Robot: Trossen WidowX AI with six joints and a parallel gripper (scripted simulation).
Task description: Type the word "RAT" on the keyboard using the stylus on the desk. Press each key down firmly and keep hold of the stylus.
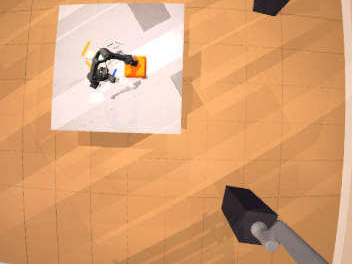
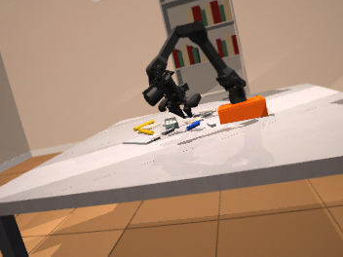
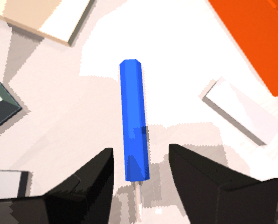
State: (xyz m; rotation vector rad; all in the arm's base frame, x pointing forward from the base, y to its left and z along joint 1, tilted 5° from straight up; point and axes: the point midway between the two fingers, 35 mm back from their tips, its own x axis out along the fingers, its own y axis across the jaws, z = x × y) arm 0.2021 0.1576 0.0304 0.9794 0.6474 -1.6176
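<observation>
My gripper tip is now 40 mm above the blue stylus. Round my gripper tip: R key (140 mm ahead, 130 mm to the right, 40 mm below); then grey stylus tip (10 mm ahead, 40 mm to the left, 40 mm below); then flat grey pad (190 mm ahead, 100 mm to the left, 50 mm below).
</observation>
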